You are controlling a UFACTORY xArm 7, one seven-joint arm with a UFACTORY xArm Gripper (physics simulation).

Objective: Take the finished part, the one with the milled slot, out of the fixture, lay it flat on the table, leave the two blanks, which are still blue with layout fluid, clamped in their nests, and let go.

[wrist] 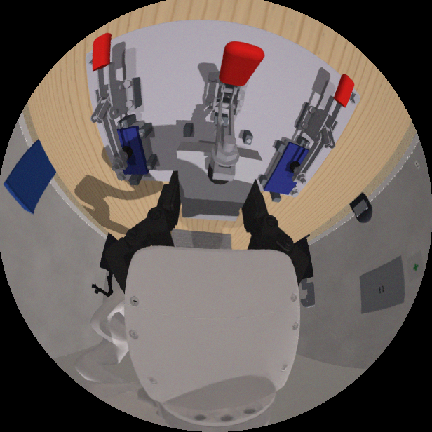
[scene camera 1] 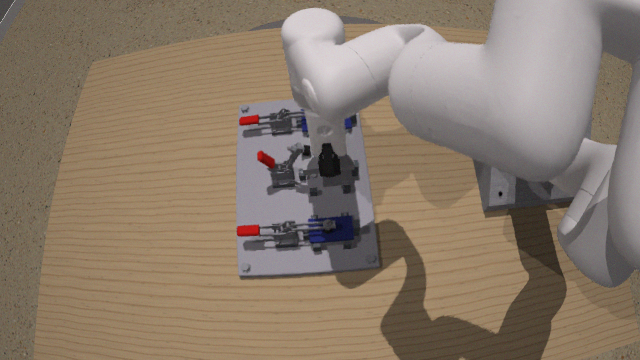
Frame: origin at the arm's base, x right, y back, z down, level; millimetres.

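Where they show: gripper, between the fingertips: (scene camera 1: pixel 328 155).
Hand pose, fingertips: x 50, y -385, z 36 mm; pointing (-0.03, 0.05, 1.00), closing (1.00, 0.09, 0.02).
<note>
Each offset is from my fingertips to the top centre of the thing. "*": to the spot under its first point. Level surfaces: height alone.
My gripper (scene camera 1: pixel 328 175) (wrist: pixel 213 184) is shut on the grey part @(* dx -13, dy +26, dz +67 mm) (scene camera 1: pixel 345 179) (wrist: pixel 200 195), which shows between the black fingers and looks raised above the middle nest. The arm and the clamp tip hide some of it, and its slot is hard to make out. The middle clamp's red handle @(dx +9, dy -100, dz -18 mm) (scene camera 1: pixel 266 159) (wrist: pixel 241 62) is tilted up and its arm is swung open; in the wrist view its tip overlaps the part. One blue blank @(dx -109, dy -15, dz +40 mm) (scene camera 1: pixel 342 235) (wrist: pixel 140 162) is clamped in the lower nest of the scene view. The other blue blank @(* dx +90, dy +51, dz +50 mm) (scene camera 1: pixel 348 123) (wrist: pixel 277 182) is clamped in the upper nest, partly hidden by the arm.
The grey fixture plate @(dx +4, dy -49, dz +66 mm) (scene camera 1: pixel 260 200) (wrist: pixel 165 75) lies on the wooden table @(dz +81 mm) (scene camera 1: pixel 150 200). The outer clamps' red handles @(dx -98, dy -144, dz +19 mm) (scene camera 1: pixel 248 230) @(dx +121, dy -126, dz +29 mm) (scene camera 1: pixel 249 120) lie low at its left side in the scene view. The robot's base plate (scene camera 1: pixel 500 197) is at the right. Table surface surrounds the fixture.
</note>
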